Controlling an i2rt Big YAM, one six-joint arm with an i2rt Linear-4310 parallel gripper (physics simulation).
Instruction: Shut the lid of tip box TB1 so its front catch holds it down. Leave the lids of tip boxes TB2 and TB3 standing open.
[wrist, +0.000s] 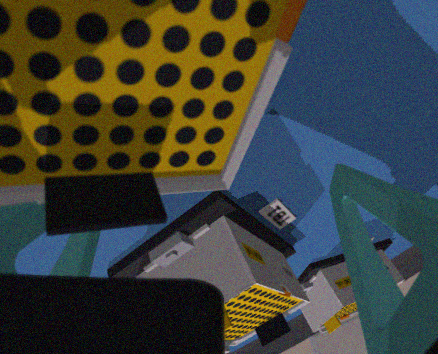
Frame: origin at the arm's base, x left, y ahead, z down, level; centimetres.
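Where they show: gripper, fingertip midpoint: (218, 177).
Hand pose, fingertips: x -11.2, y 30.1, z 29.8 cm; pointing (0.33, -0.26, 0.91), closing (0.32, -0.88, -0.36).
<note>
Things, the pixels of their top centre, and the offset from my fingertips. "spot": a spot on its surface instead.
- tag reading TB1, surface spot: (278, 213) spot: dz +4.2, dx +13.4, dy -2.5 cm
- black base, surface spot: (250, 220) spot: dz +3.6, dx +11.1, dy -0.2 cm
- middle grey tip box, surface spot: (210, 270) spot: dz +0.7, dx +9.1, dy +3.7 cm
- large yellow perforated deck, surface spot: (105, 120) spot: dz -1.3, dx -5.8, dy +1.6 cm
- smaller grey box, top centre: (366, 306) dz -2.2, dx +37.5, dy -8.2 cm
- orange part, surface spot: (294, 20) spot: dz -1.7, dx -6.0, dy -3.5 cm
- beige surface, surface spot: (345, 342) spot: dz -4.4, dx +44.1, dy -3.6 cm
A tag reading TB1 (278, 213) lies on the blue surface beside the black base (250, 220) of the middle grey tip box (210, 270). That box has a yellow perforated deck (260, 305) and a black tab (272, 328); its lid cannot be made out. A large yellow perforated deck (105, 120) with a grey rim and a black tab (105, 205) fills the upper left, close to the camera. A smaller grey box (322, 300) stands at the lower right. Which boxes are TB2 and TB3 cannot be read. My gripper (218, 177) is open; the near box hides its left fingertip.
An orange part (294, 20) is at the near box's side. A black block (110, 315) covers the lower left of the view. A beige surface (345, 342) shows at the lower right. The right green finger overlaps part of the smaller box in view.
</note>
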